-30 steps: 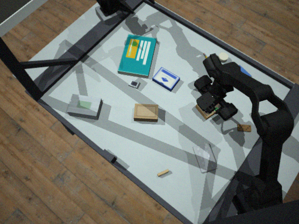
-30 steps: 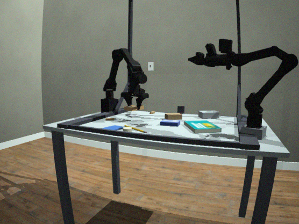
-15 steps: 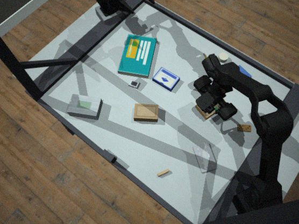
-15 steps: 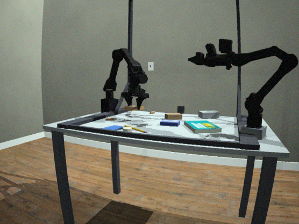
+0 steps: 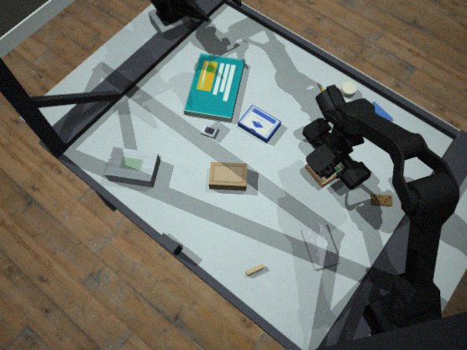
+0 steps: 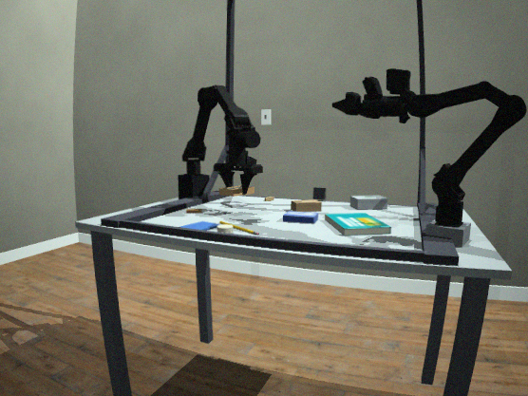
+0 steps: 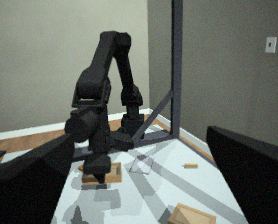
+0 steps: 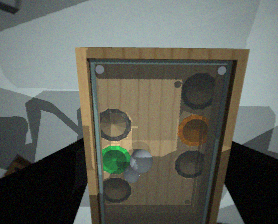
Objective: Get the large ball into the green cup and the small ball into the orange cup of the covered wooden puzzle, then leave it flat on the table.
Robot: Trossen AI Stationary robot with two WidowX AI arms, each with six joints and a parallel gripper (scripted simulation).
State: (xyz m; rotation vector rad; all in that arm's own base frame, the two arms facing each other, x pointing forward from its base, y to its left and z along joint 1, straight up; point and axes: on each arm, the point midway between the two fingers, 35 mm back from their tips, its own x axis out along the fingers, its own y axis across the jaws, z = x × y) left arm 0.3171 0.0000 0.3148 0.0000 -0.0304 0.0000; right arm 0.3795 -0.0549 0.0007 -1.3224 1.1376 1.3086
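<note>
My right gripper is now 30 mm above the covered wooden puzzle.
</note>
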